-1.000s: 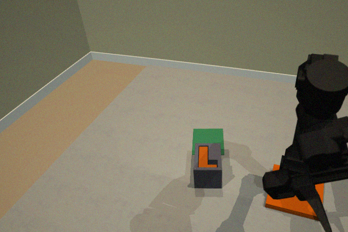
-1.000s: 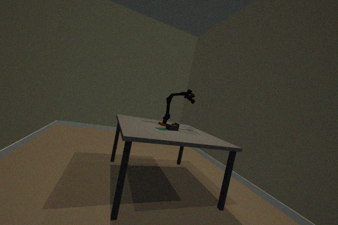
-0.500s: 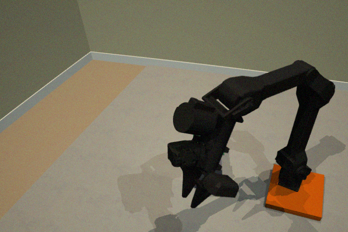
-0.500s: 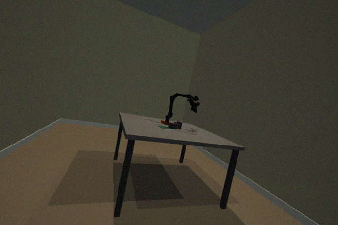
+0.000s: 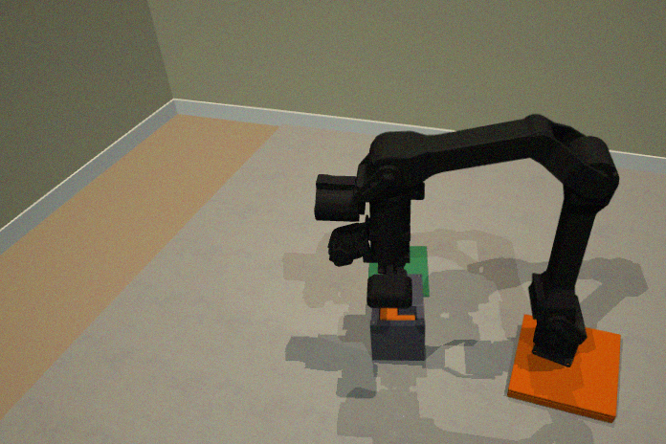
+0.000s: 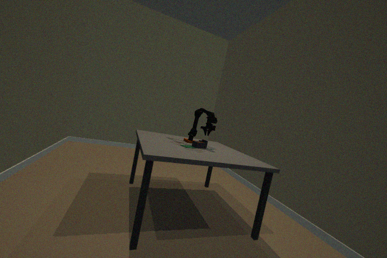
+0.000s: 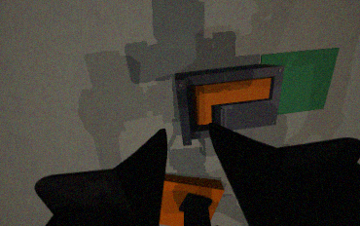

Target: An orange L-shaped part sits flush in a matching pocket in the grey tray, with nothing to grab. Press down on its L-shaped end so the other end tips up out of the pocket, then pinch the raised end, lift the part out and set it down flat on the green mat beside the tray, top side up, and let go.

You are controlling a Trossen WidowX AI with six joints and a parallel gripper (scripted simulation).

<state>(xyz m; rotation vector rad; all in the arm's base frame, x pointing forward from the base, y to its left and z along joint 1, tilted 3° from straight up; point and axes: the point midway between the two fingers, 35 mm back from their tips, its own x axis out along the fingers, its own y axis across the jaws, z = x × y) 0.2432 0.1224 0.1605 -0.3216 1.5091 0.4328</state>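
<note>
My gripper tip is 20 mm short of the orange L-shaped part, 60 mm to the left of it and 100 mm above it. Also, from my gripper tip: green mat: 90 mm ahead, 200 mm to the right, 160 mm below.
</note>
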